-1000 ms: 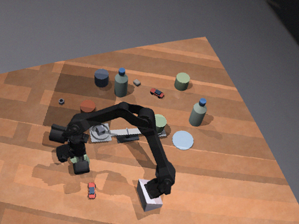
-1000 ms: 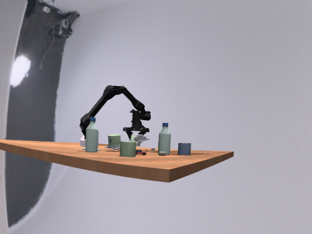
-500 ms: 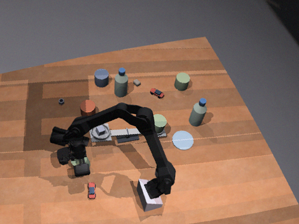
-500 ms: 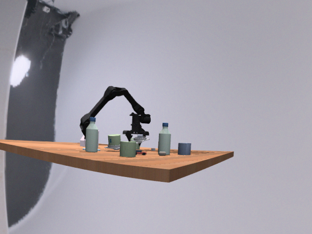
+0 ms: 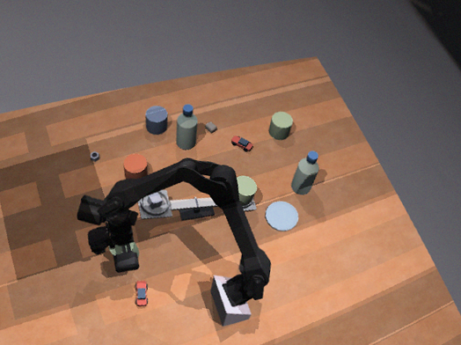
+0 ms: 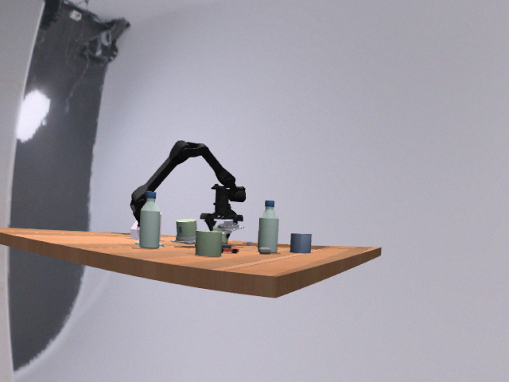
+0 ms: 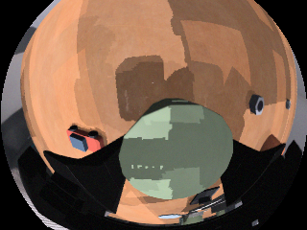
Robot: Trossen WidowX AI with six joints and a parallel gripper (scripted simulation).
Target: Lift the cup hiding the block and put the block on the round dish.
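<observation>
The grey block lies 9 cm ahead of my gripper tip, 13 cm to the right of it and 6 cm above it. Round my gripper tip: orange-brown cylinder: 25 cm ahead, 14 cm to the right, 1 cm above; then pale blue round dish: 6 cm behind, 48 cm to the right, 2 cm below; then blue cylinder: 42 cm ahead, 25 cm to the right, 1 cm above.
</observation>
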